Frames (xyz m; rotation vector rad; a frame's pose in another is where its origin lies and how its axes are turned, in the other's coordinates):
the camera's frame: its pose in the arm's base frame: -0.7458 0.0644 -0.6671 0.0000 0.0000 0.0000
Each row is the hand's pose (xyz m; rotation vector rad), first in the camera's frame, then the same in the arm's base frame.
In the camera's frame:
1: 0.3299 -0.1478 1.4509 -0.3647 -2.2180 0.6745
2: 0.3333 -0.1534 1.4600 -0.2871 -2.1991 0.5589
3: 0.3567 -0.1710 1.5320 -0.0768 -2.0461 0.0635
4: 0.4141 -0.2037 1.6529 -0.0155 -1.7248 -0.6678
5: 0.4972 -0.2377 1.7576 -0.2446 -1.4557 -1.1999
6: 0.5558 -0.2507 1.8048 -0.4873 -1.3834 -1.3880
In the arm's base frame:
1: -0.4159 -0.0834 0.7838 -0.3647 -2.2180 0.6745
2: -0.4125 -0.0890 0.7929 -0.2871 -2.1991 0.5589
3: -0.3891 -0.1066 0.8649 -0.0768 -2.0461 0.0635
4: -0.3317 -0.1393 0.9858 -0.0155 -1.7248 -0.6678
5: -0.2486 -0.1733 1.0905 -0.2446 -1.4557 -1.1999
6: -0.1900 -0.1863 1.1377 -0.4873 -1.3834 -1.3880

